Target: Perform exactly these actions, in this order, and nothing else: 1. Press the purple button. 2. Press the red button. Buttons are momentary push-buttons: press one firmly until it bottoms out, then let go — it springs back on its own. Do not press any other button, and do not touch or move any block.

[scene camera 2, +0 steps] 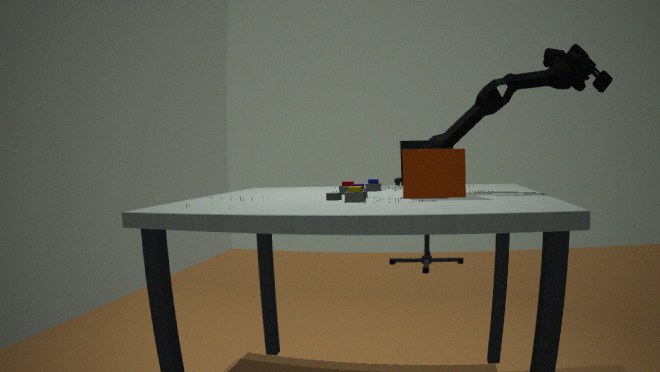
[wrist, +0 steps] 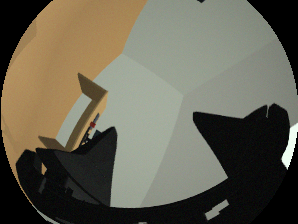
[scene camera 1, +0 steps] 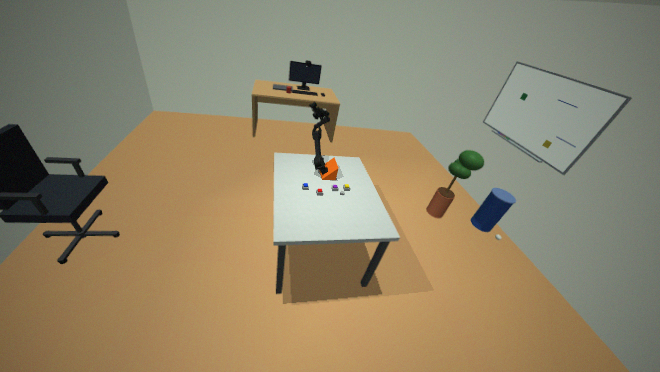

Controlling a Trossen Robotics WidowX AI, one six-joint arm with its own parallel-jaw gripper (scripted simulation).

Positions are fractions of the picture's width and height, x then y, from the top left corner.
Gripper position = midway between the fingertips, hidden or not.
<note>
My gripper (scene camera 2: 0.91,0.19) is open, with nothing in its grasp.
My gripper shows as well in the wrist view (wrist: 0.52,0.55).
</note>
